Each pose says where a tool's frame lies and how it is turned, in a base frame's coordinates. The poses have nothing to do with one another.
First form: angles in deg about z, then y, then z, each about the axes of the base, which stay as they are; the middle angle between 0 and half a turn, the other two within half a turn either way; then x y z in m.
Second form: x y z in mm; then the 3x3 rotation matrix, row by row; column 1 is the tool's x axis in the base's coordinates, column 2 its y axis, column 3 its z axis. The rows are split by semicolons. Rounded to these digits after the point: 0 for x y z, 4 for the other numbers.
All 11 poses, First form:
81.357 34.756 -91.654 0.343 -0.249 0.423
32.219 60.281 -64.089 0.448 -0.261 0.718
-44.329 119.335 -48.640 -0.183 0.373 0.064
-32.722 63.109 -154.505 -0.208 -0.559 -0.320
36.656 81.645 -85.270 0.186 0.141 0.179
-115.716 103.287 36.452 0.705 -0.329 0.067
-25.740 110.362 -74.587 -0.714 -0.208 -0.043
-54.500 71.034 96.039 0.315 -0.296 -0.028
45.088 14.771 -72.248 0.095 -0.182 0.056
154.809 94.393 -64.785 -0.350 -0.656 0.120
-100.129 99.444 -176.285 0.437 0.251 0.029
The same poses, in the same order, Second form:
343 -249 423; 0.9847 0.1737 -0.0165; -0.1520 0.8076 -0.5698; -0.0857 0.5636 0.8216
448 -261 718; 0.6628 0.6455 0.3795; -0.1443 0.6074 -0.7812; -0.7347 0.4630 0.4957
-183 373 64; -0.7561 0.3107 0.5761; -0.1987 0.7296 -0.6543; -0.6236 -0.6092 -0.4899
-208 -559 -320; -0.5761 0.1414 -0.8050; 0.3241 -0.8646 -0.3839; -0.7503 -0.4821 0.4523
186 141 179; 0.6046 0.7923 0.0816; -0.0669 0.1526 -0.9860; -0.7937 0.5907 0.1453
705 -329 67; 0.6155 0.0913 0.7828; -0.6654 -0.4720 0.5782; 0.4223 -0.8768 -0.2298
-714 -208 -43; -0.5020 0.8282 0.2492; 0.1867 0.3851 -0.9038; -0.8445 -0.4072 -0.3480
315 -296 -28; 0.7897 -0.6053 -0.0995; 0.2733 0.2020 0.9405; -0.5492 -0.7699 0.3250
95 -182 56; 0.8826 0.4636 0.0777; -0.4343 0.8674 -0.2428; -0.1800 0.1806 0.9670
-350 -656 120; 0.4146 -0.8048 0.4248; 0.1186 -0.4150 -0.9021; 0.9022 0.4244 -0.0766
437 251 29; -0.0926 0.1498 -0.9844; 0.9805 0.1860 -0.0639; 0.1735 -0.9711 -0.1641

